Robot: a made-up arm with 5 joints.
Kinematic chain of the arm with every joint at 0, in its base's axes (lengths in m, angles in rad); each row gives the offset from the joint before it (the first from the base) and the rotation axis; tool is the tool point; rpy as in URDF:
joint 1: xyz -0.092 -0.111 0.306 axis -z
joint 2: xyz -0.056 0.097 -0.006 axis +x
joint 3: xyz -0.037 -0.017 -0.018 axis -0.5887 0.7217 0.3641
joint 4: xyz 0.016 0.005 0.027 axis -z
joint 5: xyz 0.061 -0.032 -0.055 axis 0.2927 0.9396 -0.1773
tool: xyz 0.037 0.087 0.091 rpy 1.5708 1.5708 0
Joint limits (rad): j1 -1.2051..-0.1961 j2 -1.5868..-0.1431 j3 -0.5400..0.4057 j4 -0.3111..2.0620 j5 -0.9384..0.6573
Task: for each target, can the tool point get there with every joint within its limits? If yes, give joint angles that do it. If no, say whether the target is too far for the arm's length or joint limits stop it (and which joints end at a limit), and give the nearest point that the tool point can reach.
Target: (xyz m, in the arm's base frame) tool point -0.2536 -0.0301 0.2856
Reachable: yes | joints -0.9686 -1.4596 -0.4082 -0.0411 -0.2737
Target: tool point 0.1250 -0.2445 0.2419
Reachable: no: joint limits stop it (at a limit: joint 1, joint 2, joint 3, joint 5) | nearest point -0.0423 -0.2154 0.3052 | short by 0.181 m
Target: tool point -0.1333 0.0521 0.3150
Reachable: yes | joints -0.2953 -0.9206 -0.1881 -0.0159 -0.0590
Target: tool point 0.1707 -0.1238 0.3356
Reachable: no: joint limits stop it (at a limit: joint 1, joint 3, joint 5) | nearest point -0.0264 -0.0734 0.3161 | short by 0.204 m
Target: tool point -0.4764 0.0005 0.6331
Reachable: no: too far | nearest point -0.2574 -0.0630 0.4624 | short by 0.285 m
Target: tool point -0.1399 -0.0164 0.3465
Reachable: yes | joints -0.7619 -0.2776 -0.0063 0.5189 -0.0621
